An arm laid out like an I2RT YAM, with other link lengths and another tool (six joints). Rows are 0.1 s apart.
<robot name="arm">
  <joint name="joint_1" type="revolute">
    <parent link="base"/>
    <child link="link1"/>
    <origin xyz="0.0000 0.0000 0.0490"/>
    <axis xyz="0 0 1"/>
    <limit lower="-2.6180" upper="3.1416"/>
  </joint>
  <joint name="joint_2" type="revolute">
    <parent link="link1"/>
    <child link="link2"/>
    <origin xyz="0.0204 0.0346 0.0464"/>
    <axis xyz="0 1 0"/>
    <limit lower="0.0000" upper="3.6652"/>
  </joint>
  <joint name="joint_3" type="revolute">
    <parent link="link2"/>
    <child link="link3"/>
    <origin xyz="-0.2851 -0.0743 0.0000"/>
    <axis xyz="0 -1 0"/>
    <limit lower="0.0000" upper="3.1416"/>
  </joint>
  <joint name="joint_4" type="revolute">
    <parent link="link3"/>
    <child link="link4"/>
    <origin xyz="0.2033 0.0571 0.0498"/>
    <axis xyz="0 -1 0"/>
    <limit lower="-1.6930" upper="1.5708"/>
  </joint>
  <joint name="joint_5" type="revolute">
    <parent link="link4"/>
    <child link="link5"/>
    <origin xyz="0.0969 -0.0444 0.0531"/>
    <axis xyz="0 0 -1"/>
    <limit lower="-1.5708" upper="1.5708"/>
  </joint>
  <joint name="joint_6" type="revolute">
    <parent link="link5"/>
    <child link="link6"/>
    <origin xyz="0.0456 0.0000 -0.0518"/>
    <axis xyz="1 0 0"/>
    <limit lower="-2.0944" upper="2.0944"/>
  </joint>
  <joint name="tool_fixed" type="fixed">
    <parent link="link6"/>
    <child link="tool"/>
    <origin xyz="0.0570 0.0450 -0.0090" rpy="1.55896 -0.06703 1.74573"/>
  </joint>
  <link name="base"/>
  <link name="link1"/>
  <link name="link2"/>
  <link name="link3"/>
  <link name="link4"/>
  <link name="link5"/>
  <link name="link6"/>
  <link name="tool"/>
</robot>
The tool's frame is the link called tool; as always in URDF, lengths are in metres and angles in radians.
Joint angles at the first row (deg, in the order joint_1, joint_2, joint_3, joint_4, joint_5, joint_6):
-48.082 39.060 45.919 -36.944 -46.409 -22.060
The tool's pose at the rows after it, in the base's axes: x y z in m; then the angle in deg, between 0 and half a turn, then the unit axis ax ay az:
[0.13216 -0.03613 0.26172 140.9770 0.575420 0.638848 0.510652]
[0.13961 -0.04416 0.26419 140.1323 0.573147 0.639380 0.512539]
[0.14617 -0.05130 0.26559 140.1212 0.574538 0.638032 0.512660]
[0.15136 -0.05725 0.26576 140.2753 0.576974 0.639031 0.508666]
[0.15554 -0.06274 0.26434 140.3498 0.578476 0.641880 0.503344]
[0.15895 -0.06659 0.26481 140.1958 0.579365 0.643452 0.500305]
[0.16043 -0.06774 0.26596 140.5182 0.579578 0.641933 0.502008]
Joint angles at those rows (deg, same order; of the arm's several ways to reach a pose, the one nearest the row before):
-48.079 41.405 45.968 -33.476 -47.024 -22.041
-48.032 43.408 45.826 -30.135 -46.934 -21.569
-47.968 45.582 46.144 -28.188 -46.762 -21.312
-47.832 47.505 46.732 -27.361 -46.281 -21.691
-47.854 49.185 47.064 -26.660 -45.907 -22.489
-47.725 50.308 47.494 -26.024 -45.485 -22.745
-47.680 50.904 47.897 -26.005 -45.654 -22.533

